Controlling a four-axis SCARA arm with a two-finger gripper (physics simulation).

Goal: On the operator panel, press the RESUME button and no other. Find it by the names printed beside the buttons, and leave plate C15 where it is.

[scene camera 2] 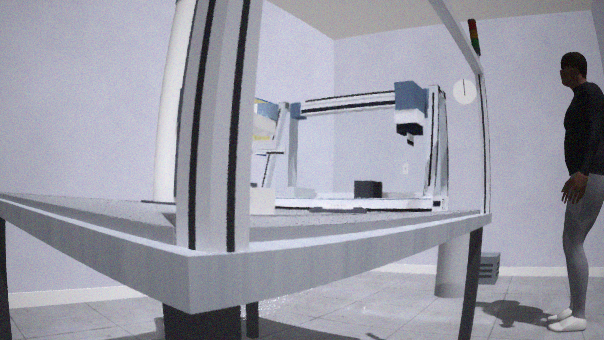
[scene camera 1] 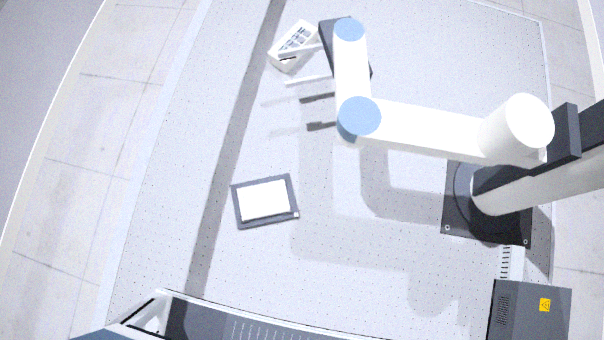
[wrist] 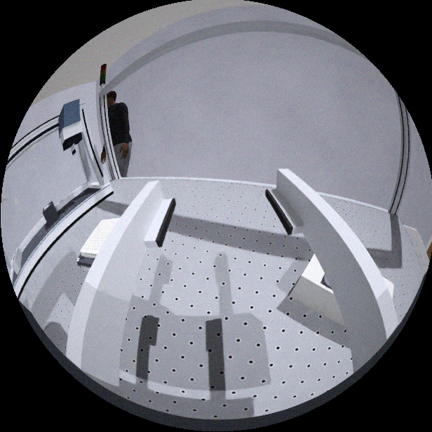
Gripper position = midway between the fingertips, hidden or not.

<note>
In view: the gripper (scene camera 1: 281,69), a white plate (scene camera 1: 262,200), an operator panel (wrist: 309,290), a frame post (scene camera 2: 214,130) and a dark base plate (scene camera 1: 449,217).
The gripper is seen too in the wrist view (wrist: 219,185).
</note>
